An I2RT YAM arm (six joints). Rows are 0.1 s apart.
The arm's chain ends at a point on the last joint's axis. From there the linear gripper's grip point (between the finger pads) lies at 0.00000 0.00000 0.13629 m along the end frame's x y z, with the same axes.
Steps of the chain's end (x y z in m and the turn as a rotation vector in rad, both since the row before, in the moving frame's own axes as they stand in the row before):
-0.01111, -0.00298, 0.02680, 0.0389, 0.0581, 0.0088
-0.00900, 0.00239, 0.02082, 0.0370, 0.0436, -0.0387
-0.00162, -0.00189, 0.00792, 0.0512, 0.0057, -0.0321
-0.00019, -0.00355, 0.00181, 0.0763, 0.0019, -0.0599
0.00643, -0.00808, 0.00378, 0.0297, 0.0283, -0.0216
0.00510, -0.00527, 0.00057, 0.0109, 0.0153, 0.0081
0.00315, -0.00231, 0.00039, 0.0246, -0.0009, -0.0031
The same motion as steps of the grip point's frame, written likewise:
-0.00317, -0.00824, 0.02647, 0.0389, 0.0581, 0.0088
-0.00316, -0.00276, 0.02060, 0.0370, 0.0436, -0.0387
-0.00096, -0.00888, 0.00774, 0.0512, 0.0057, -0.0321
-0.00024, -0.01394, 0.00141, 0.0763, 0.0019, -0.0599
0.01024, -0.01217, 0.00367, 0.0297, 0.0283, -0.0216
0.00719, -0.00675, 0.00055, 0.0109, 0.0153, 0.0081
0.00302, -0.00566, 0.00035, 0.0246, -0.0009, -0.0031

